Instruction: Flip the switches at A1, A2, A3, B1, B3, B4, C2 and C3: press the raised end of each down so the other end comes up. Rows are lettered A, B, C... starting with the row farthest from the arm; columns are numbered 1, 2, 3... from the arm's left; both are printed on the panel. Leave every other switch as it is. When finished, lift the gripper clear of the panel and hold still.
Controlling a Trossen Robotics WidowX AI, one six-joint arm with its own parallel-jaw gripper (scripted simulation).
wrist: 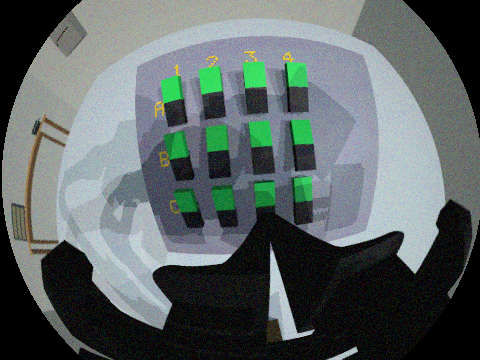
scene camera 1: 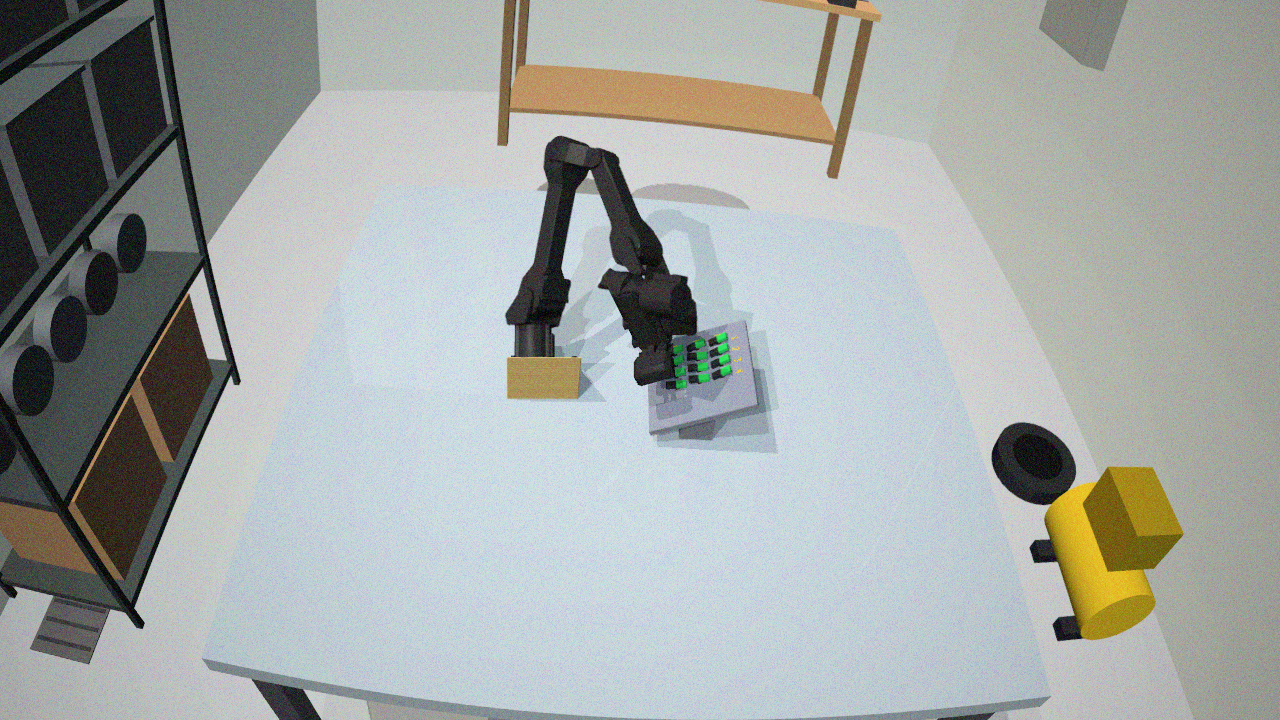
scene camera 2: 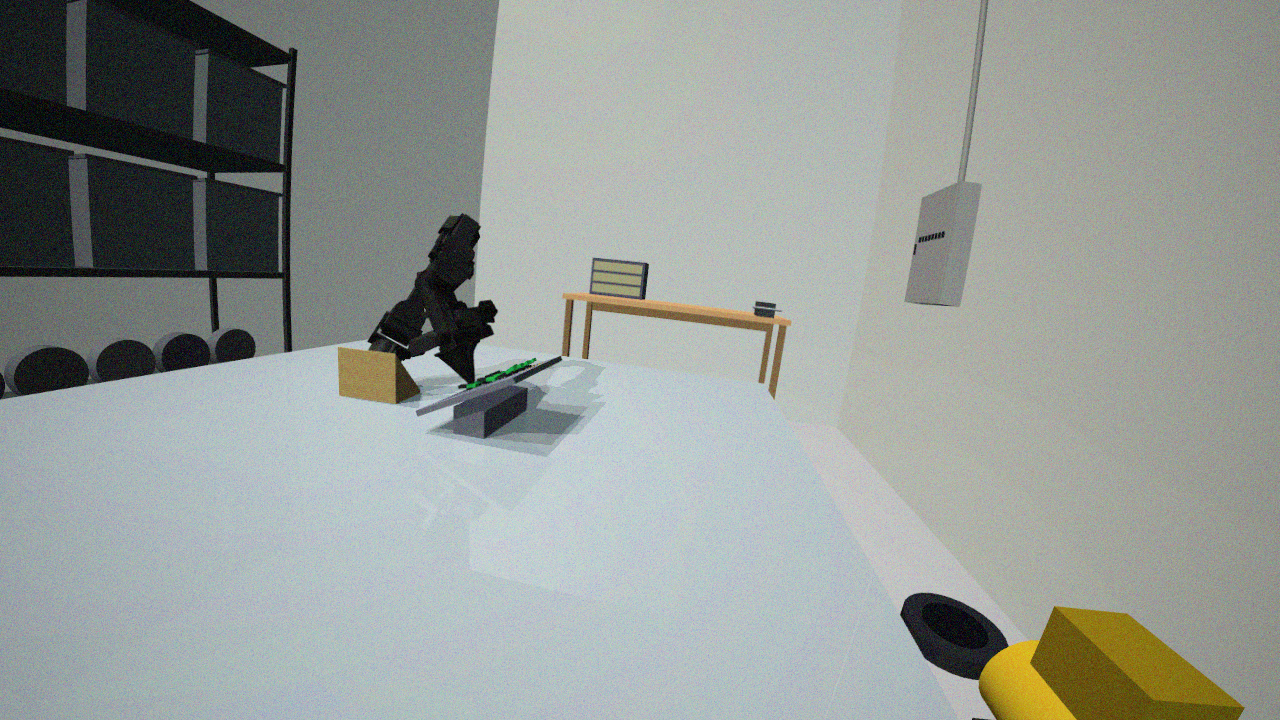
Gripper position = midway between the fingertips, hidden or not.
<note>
My gripper (scene camera 2: 471, 382) is shut and holds nothing. I also see a switch A3 (wrist: 254, 73), a switch A1 (wrist: 173, 97) and a switch A2 (wrist: 210, 79).
My gripper shows as well in the wrist view (wrist: 267, 218) and in scene camera 1 (scene camera 1: 669, 373).
</note>
